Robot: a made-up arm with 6 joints.
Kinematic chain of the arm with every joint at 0, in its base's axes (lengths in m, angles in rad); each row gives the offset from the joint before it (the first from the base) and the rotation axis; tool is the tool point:
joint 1: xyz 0 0 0.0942 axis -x
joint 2: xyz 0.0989 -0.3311 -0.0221 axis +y
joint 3: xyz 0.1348 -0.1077 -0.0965 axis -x
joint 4: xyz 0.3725 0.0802 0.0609 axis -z
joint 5: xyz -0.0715 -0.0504 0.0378 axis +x
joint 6: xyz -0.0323 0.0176 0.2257 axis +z
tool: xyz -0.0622 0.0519 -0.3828
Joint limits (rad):
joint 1: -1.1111..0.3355
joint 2: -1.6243..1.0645
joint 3: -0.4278..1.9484
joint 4: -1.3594..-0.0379
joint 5: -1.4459..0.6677
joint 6: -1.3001..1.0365
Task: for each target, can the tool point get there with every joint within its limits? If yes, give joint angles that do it. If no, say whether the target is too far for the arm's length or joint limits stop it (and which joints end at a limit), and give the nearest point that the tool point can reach.
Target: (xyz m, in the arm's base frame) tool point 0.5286 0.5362 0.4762
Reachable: no: joint limits stop it (at a limit: joint 1, joint 4, joint 5, joint 6) | nearest point 0.3720 -0.1181 0.4884 | short by 0.673 m
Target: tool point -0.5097 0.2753 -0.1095
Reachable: no: joint limits stop it (at a limit: joint 1, joint 2, joint 4, joint 5) | nearest point 0.0465 0.2546 -0.4085 | short by 0.632 m
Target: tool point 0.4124 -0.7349 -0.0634
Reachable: yes | joints -0.9054 -1.1647 0.3296 -1.2331 -0.9399 0.2198
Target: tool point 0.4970 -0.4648 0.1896
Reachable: yes | joints 0.1821 -0.5011 0.0879 -0.3583 -0.3835 0.1323
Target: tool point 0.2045 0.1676 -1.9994
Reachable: no: too far | nearest point 0.3317 0.0706 -0.7872 | short by 1.223 m
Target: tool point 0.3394 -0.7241 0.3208
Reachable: yes | joints -0.3855 -1.1427 0.5160 -1.0049 -1.0943 0.5874
